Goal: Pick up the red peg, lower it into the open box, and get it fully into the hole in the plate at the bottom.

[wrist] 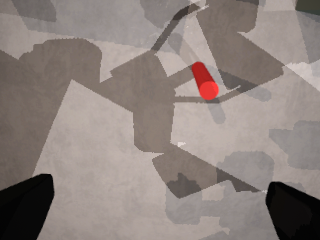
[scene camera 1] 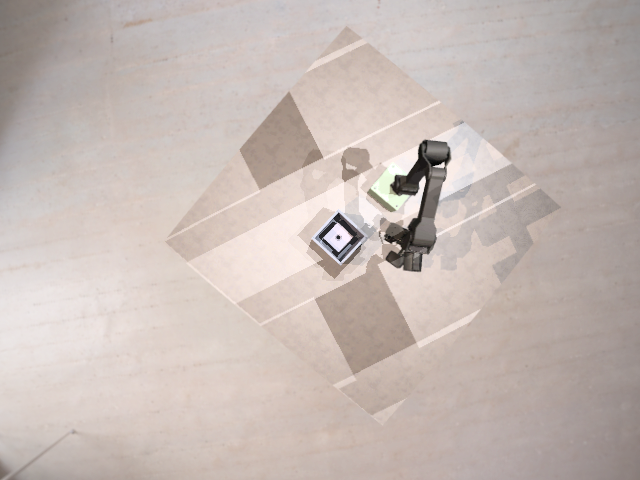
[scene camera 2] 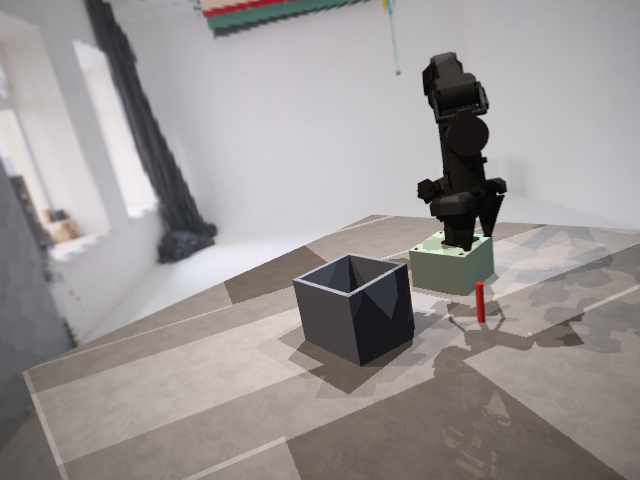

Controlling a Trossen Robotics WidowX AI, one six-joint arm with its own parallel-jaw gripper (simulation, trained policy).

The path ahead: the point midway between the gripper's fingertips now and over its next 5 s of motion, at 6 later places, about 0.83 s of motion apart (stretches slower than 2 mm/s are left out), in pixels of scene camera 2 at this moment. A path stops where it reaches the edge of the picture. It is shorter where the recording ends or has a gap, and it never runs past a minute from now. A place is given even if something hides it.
My gripper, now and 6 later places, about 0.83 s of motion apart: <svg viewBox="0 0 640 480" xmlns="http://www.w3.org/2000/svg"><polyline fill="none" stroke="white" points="478,243 478,274 480,307 488,311 473,282 402,250 369,252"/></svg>
